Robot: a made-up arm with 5 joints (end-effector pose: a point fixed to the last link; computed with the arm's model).
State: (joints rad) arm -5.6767 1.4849 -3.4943 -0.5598 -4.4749
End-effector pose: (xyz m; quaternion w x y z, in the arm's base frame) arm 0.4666 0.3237 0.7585 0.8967 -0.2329 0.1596 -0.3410
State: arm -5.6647 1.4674 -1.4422 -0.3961 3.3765
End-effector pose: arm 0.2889 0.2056 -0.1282 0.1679 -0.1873 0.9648 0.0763
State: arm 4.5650 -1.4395 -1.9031 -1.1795 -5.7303
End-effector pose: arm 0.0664 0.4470 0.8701 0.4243 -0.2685 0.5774 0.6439
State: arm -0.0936 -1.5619 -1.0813 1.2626 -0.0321
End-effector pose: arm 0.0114 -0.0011 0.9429 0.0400 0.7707 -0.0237 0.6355
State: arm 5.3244 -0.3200 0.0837 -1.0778 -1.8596
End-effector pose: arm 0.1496 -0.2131 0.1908 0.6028 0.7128 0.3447 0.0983
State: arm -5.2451 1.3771 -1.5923 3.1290 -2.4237
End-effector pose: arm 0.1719 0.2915 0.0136 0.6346 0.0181 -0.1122 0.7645
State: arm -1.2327 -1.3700 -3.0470 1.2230 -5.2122
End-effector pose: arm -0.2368 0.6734 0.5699 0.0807 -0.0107 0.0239 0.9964
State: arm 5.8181 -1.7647 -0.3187 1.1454 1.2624
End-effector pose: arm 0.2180 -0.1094 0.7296 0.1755 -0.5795 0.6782 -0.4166
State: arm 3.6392 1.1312 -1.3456 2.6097 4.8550
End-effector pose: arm -0.2775 -0.1507 0.0241 0.8322 -0.2992 0.2082 -0.4178
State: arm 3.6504 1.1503 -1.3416 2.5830 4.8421
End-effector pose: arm -0.2676 -0.1493 0.0156 0.8313 -0.3031 0.2055 -0.4182
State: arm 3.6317 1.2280 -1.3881 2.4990 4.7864
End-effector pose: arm -0.2601 -0.1388 -0.0091 0.8064 -0.3273 0.2132 -0.4440
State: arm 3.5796 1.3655 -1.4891 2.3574 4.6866
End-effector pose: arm -0.2538 -0.1189 -0.0500 0.7521 -0.3730 0.2305 -0.4920
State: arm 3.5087 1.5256 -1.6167 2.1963 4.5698
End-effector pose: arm -0.2465 -0.0948 -0.0959 0.6792 -0.4272 0.2506 -0.5416
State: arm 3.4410 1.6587 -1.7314 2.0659 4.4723
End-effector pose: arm -0.2407 -0.0743 -0.1323 0.6111 -0.4725 0.2678 -0.5758
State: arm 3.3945 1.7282 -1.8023 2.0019 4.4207
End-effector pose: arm -0.2419 -0.0625 -0.1498 0.5695 -0.4969 0.2800 -0.5920
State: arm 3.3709 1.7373 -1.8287 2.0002 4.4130
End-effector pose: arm -0.2509 -0.0586 -0.1503 0.5564 -0.5014 0.2878 -0.5968
